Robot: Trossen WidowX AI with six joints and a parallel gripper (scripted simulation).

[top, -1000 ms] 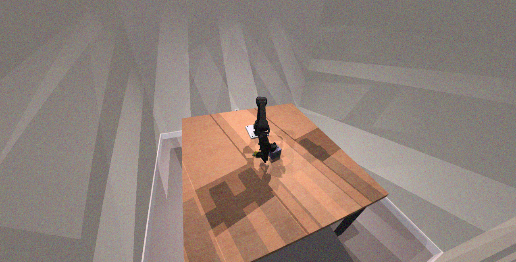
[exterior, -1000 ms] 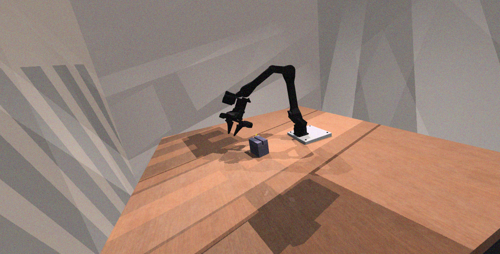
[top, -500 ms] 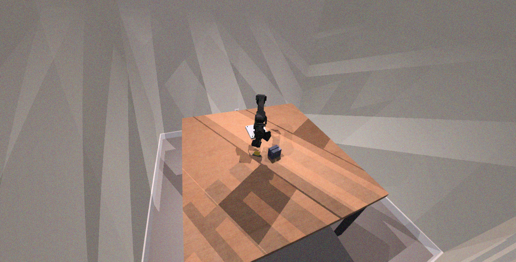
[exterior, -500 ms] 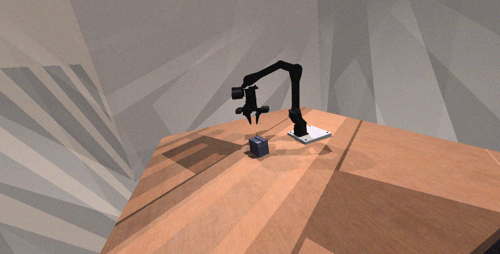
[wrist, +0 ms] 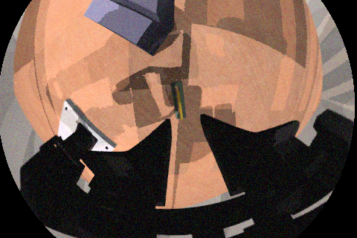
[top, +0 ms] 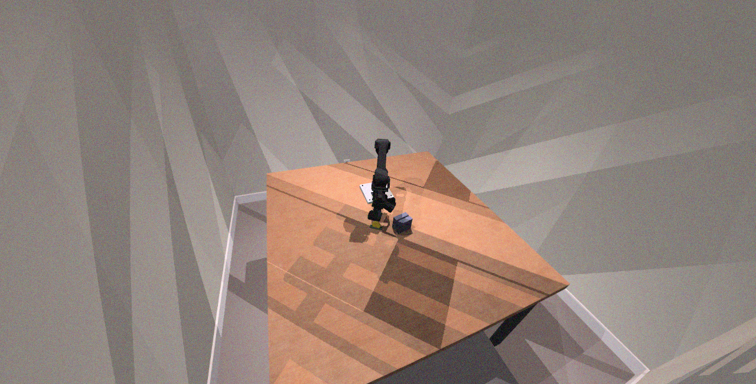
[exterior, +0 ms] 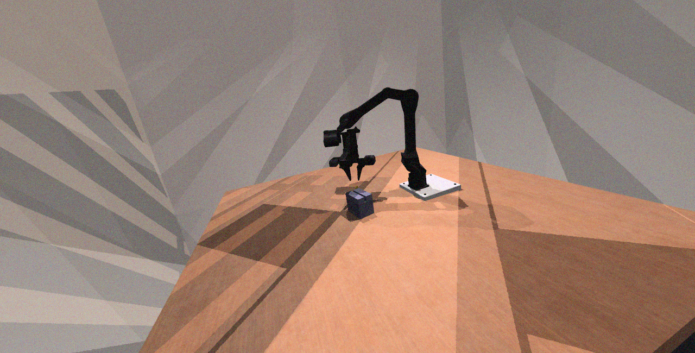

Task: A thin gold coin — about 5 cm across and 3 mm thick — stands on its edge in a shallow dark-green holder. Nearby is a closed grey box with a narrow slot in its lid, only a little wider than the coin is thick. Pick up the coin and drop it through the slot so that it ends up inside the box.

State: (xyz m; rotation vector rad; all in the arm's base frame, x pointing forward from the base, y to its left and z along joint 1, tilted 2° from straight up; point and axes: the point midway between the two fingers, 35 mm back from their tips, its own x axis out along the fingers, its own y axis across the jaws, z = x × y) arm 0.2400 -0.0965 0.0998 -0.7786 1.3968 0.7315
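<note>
The gold coin is 5 cm below my gripper tip.
</note>
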